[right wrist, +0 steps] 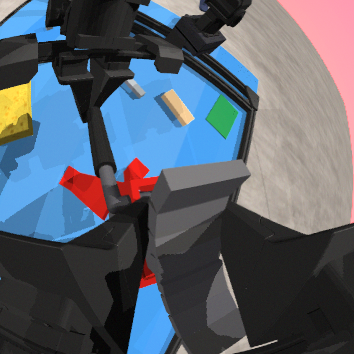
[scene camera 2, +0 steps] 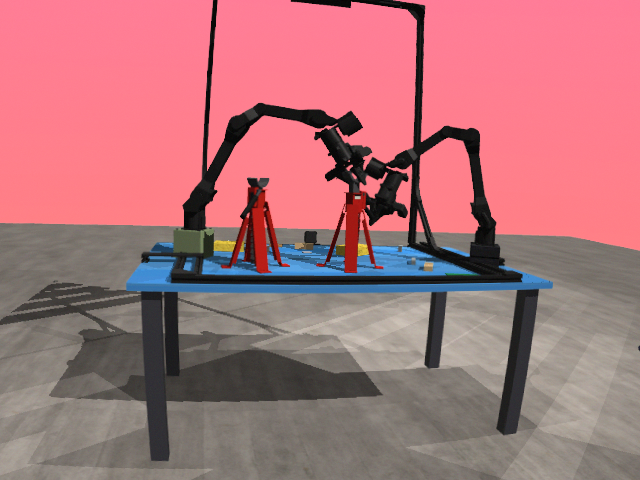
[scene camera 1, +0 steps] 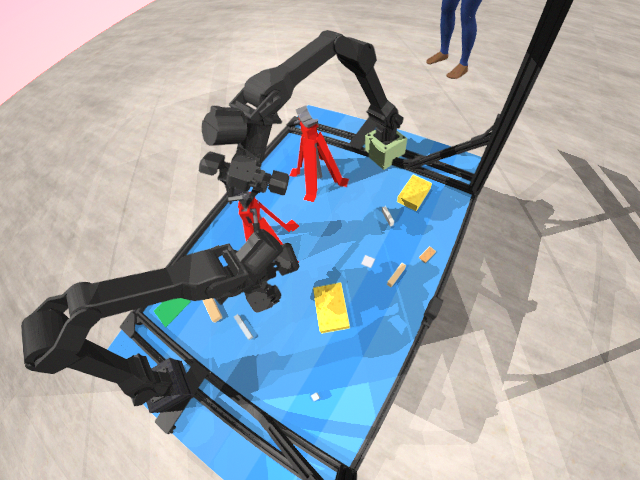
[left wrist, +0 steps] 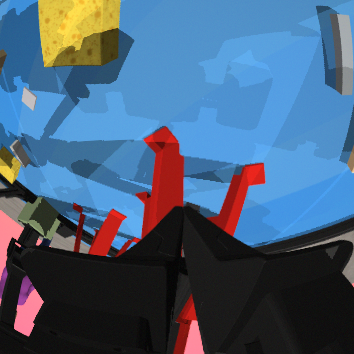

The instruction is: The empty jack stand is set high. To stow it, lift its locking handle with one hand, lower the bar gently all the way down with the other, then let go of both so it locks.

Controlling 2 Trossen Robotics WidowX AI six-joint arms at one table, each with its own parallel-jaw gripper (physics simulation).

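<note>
The red jack stand (scene camera 1: 248,224) (scene camera 2: 351,237) (left wrist: 167,185) stands upright near the table's edge, its grey bar (right wrist: 200,185) rising a little above the red top. My right gripper (scene camera 1: 247,197) (scene camera 2: 354,180) (right wrist: 180,203) is shut on the bar's head, one finger on each side. The dark locking handle (right wrist: 102,145) sticks out from the stand's top. My left gripper (left wrist: 181,213) (right wrist: 84,120) is shut with its tips together, at the handle's free end in the right wrist view, with nothing seen between them. The handle is mostly hidden behind the fingers in the left wrist view.
A second red jack stand (scene camera 1: 310,165) (scene camera 2: 256,232) stands beside the first. Two yellow sponges (scene camera 1: 331,308) (scene camera 1: 414,192), small white and wooden blocks and a green patch (scene camera 1: 170,311) (right wrist: 222,116) lie on the blue table. A black frame rail (scene camera 2: 341,279) runs along the edge.
</note>
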